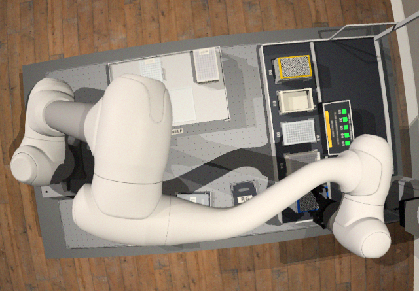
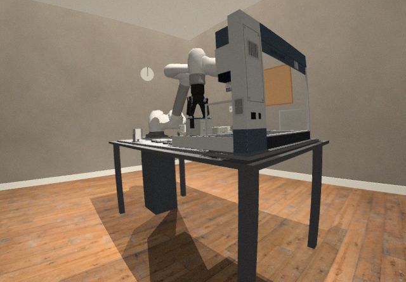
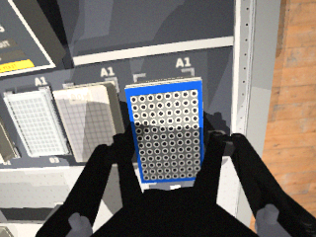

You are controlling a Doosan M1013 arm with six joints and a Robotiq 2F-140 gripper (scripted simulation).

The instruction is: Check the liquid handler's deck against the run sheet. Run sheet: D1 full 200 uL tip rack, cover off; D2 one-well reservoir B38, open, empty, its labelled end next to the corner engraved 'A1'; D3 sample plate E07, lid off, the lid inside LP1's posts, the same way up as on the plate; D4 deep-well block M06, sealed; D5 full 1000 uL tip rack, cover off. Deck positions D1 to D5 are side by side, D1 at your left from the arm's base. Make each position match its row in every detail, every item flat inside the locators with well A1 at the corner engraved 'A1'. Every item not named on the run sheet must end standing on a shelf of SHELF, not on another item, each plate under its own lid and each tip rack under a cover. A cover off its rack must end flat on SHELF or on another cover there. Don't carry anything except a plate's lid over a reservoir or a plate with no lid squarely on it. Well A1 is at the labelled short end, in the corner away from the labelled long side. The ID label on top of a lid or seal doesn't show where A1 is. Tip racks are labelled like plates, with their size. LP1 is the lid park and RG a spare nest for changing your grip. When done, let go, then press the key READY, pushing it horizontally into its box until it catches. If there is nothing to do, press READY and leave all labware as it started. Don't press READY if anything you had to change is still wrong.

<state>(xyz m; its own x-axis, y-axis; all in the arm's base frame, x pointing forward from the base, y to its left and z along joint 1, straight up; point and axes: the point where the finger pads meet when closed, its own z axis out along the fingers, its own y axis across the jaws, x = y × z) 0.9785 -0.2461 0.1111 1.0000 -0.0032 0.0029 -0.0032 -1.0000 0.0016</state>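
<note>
Right now my hand is 12 cm to the right of the deep-well block and 5 cm above it. Also, from my hand: RG nest 23 cm behind, 12 cm below; white well plate 25 cm to the left, 6 cm below; blue-framed tip rack 1 cm to the left, 1 cm ahead.
</note>
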